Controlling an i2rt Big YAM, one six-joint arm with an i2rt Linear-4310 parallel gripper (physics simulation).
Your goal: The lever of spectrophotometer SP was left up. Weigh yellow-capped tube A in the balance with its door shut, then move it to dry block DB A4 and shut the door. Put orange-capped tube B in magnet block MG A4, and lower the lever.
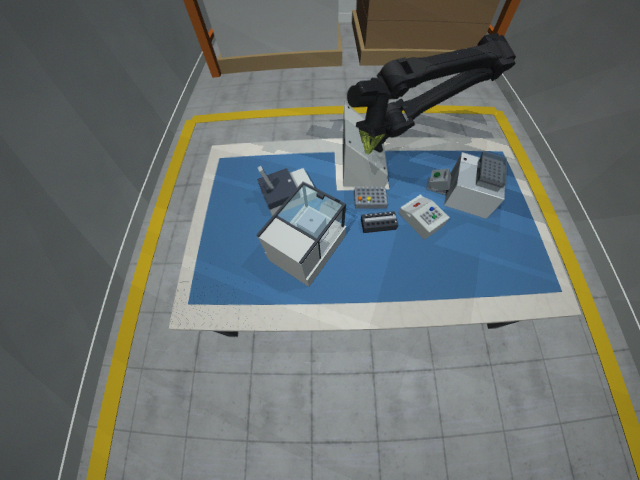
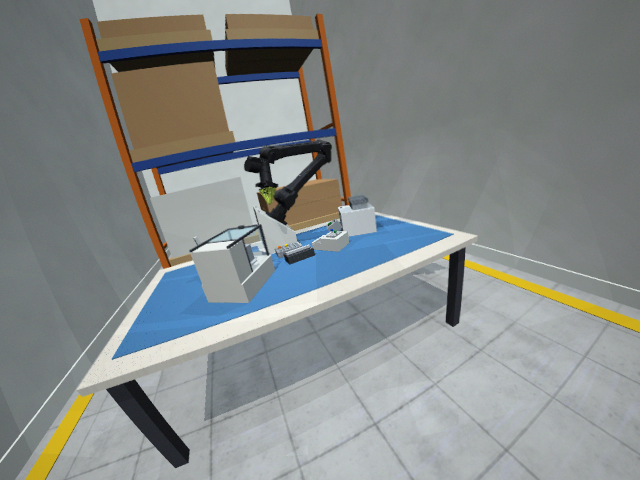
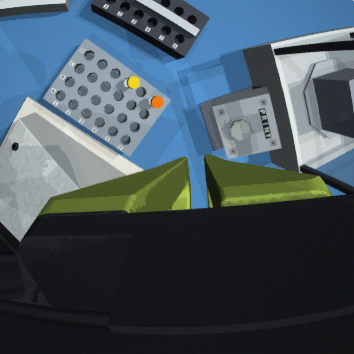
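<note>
A yellow-capped tube (image 1: 368, 198) (image 3: 133, 82) and an orange-capped tube (image 1: 359, 198) (image 3: 157, 102) stand upright in the grey rack (image 1: 370, 205) (image 3: 111, 105). My gripper (image 1: 368, 152) (image 2: 267, 201) (image 3: 197, 169) is shut, with a narrow empty gap between the green fingers, high behind the rack. The glass-topped balance (image 1: 289, 241) (image 2: 222, 273) stands left of the rack; its door state is unclear. The spectrophotometer (image 1: 279, 192) has its lever (image 1: 265, 177) (image 2: 195, 240) up. A dark block with a silver bar (image 1: 378, 227) (image 2: 299, 256) (image 3: 135, 35), apparently the magnet block, stands in front of the rack.
A white keypad device (image 1: 424, 227) (image 2: 333, 241) stands right of the dark block. Further right, a white box (image 1: 478, 201) (image 2: 356, 221) bears a grey block with holes (image 1: 491, 170) (image 2: 358, 201). A small device with a green button (image 1: 439, 179) stands beside it. A PRINT pad (image 3: 247, 125) adjoins the balance.
</note>
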